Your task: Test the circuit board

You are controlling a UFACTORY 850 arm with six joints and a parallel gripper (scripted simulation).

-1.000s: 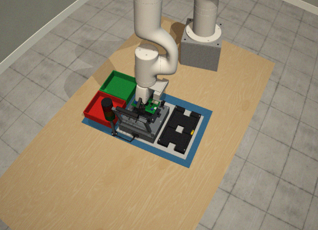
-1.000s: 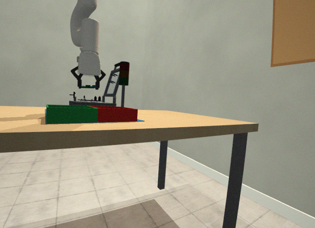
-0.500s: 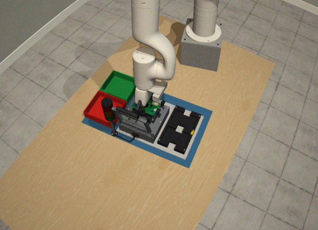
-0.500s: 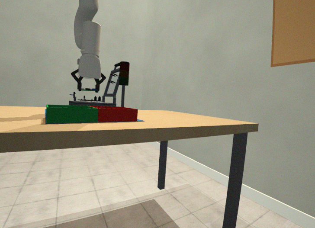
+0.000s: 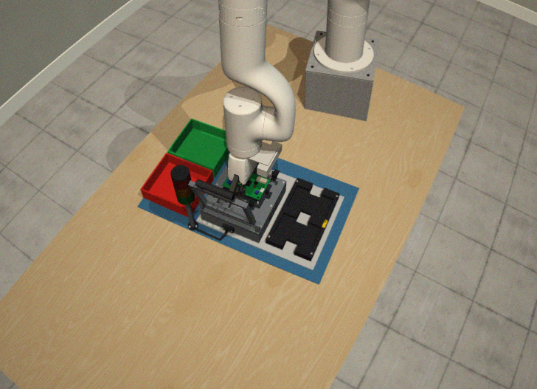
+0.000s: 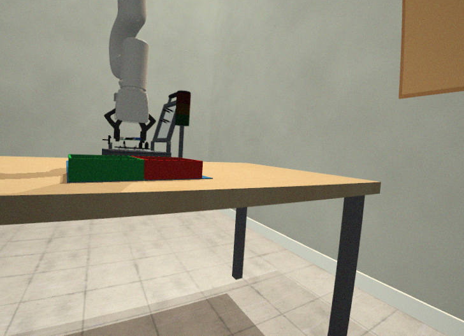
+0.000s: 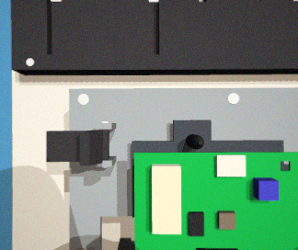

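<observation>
Now: the latch hook 7 cm behind my hand, 5 cm to the left of it and 1 cm below it. Also, from my hand: green circuit board: right at my hand; clear lid: 12 cm ahead, 2 cm to the left, 8 cm above; red bin: 8 cm ahead, 19 cm to the right, 8 cm below.
</observation>
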